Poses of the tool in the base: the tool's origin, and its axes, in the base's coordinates. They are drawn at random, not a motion.
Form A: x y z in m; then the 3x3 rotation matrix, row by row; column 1 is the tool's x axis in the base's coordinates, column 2 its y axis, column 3 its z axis. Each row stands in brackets.
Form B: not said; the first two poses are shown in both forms.
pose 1, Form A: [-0.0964 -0.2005 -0.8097], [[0.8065 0.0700 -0.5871], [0.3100 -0.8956 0.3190], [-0.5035 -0.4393 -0.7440]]
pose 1, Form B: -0.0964 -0.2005 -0.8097 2.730 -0.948 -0.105 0.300
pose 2, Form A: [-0.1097 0.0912 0.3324], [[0.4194 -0.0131 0.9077], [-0.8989 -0.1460 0.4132], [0.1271 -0.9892 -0.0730]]
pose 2, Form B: -0.1097 0.0912 0.3324 1.982 -0.765 0.426 -0.483
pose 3, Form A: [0.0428 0.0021 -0.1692], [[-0.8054 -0.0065 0.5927], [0.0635 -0.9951 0.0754], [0.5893 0.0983 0.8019]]
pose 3, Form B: 0.0428 0.0021 -0.1692 3.105 0.311 0.046 0.949
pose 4, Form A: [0.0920 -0.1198 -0.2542], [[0.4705 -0.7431 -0.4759], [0.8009 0.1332 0.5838], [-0.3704 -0.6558 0.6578]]
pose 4, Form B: 0.0920 -0.1198 -0.2542 1.440 -0.625 -0.053 0.779
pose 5, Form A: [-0.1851 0.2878 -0.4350], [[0.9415 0.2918 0.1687], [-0.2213 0.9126 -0.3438], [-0.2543 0.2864 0.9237]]
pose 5, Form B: -0.1851 0.2878 -0.4350 0.476 0.688 0.462 -0.560
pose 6, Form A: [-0.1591 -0.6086 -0.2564], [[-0.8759 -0.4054 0.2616], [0.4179 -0.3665 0.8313], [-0.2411 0.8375 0.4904]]
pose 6, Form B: -0.1591 -0.6086 -0.2564 2.638 0.006 0.521 0.853
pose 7, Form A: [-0.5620 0.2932 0.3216], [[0.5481 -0.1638 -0.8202], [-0.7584 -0.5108 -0.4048], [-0.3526 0.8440 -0.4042]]
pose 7, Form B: -0.5620 0.2932 0.3216 2.323 0.855 -0.320 -0.407
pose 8, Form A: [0.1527 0.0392 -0.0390], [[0.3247 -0.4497 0.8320], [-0.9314 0.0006 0.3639], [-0.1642 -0.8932 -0.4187]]
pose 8, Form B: 0.1527 0.0392 -0.0390 2.149 -0.751 0.595 -0.288
